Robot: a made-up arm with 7 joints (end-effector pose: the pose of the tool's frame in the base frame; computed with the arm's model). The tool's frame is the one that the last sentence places.
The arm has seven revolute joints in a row. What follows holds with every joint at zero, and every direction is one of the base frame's.
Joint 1 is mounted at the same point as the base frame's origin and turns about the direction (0.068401, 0.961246, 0.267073).
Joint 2 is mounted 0.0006 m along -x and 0.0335 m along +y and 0.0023 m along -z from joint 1 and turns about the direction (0.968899, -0.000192, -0.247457).
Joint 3 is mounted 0.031 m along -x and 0.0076 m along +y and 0.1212 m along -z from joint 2 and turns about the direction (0.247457, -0.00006, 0.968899).
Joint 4 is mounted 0.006 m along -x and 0.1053 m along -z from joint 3 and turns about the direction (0.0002, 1, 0.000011).
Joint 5 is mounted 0.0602 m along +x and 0.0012 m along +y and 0.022 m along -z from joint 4 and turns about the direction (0.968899, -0.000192, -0.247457).
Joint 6 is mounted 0.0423 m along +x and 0.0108 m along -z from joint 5 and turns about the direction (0.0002, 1, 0.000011).
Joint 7 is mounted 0.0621 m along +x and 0.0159 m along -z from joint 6 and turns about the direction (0.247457, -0.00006, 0.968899).
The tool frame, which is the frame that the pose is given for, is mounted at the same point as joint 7; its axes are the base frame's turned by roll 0, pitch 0.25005 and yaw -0.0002 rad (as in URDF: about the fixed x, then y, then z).
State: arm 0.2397 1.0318 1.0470 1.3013 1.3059 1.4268 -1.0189
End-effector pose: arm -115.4 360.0 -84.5 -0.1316 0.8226 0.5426 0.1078
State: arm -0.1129 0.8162 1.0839 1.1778 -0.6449 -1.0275 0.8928
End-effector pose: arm 10.3 365.1 -154.6 0.0332 -0.2971 0.8855 0.3557
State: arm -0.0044 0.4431 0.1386 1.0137 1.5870 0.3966 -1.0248
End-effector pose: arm 18.3 236.4 -333.5 0.3626 0.8594 -0.2956 0.2064
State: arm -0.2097 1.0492 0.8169 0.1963 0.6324 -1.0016 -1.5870
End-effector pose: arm 151.1 269.6 -27.1 0.7523 0.3240 -0.4035 0.4076
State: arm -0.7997 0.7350 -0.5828 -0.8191 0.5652 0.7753 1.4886
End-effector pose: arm 215.2 46.3 -55.9 0.1636 -0.5761 0.4979 0.6272
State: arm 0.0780 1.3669 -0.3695 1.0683 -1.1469 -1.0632 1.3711
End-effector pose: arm 83.2 374.8 -83.6 0.3169 -0.2743 0.7270 0.5439
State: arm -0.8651 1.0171 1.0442 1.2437 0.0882 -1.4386 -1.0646
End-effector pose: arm 175.3 329.2 -23.9 0.5404 -0.3098 0.0043 0.7823
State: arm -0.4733 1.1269 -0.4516 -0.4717 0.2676 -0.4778 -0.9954
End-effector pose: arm 174.6 104.2 -89.9 0.6273 -0.1120 -0.6716 0.3779
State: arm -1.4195 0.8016 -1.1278 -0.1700 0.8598 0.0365 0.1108
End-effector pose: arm 283.2 -18.0 -32.2 0.7168 -0.5403 -0.1992 0.3932
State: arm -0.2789 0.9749 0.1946 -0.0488 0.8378 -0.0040 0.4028
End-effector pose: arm 207.8 230.7 -90.3 0.7502 -0.2216 0.1996 0.5901
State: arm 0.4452 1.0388 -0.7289 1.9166 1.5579 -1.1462 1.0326
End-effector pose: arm -204.2 315.3 -95.2 0.3689 0.6187 -0.5693 0.3963
